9 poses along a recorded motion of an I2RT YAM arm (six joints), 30 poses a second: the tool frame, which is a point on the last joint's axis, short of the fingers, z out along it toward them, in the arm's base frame.
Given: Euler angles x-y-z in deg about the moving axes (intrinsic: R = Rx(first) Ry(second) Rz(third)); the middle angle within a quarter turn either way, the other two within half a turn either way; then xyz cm.
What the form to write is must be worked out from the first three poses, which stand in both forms.
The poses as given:
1: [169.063 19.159 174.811 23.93 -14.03 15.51]
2: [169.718 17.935 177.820 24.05 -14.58 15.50]
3: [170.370 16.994 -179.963 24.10 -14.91 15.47]
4: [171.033 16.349 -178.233 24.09 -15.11 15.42]
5: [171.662 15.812 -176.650 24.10 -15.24 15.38]
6: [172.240 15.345 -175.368 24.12 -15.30 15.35]
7: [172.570 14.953 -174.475 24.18 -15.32 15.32]
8: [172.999 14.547 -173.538 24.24 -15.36 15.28]
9: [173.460 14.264 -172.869 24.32 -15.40 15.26]
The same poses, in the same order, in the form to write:
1: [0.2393 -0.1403 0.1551 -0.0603 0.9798 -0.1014 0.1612]
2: [0.2405 -0.1458 0.1550 -0.0327 0.9834 -0.0914 0.1535]
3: [0.2410 -0.1491 0.1547 -0.0121 0.9855 -0.0830 0.1473]
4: [0.2409 -0.1511 0.1542 0.0041 0.9869 -0.0752 0.1429]
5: [0.2410 -0.1524 0.1538 0.0189 0.9877 -0.0680 0.1392]
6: [0.2412 -0.1530 0.1535 0.0309 0.9883 -0.0616 0.1358]
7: [0.2418 -0.1532 0.1532 0.0393 0.9887 -0.0579 0.1328]
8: [0.2424 -0.1536 0.1528 0.0481 0.9890 -0.0533 0.1296]
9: [0.2432 -0.1540 0.1526 0.0545 0.9892 -0.0488 0.1272]
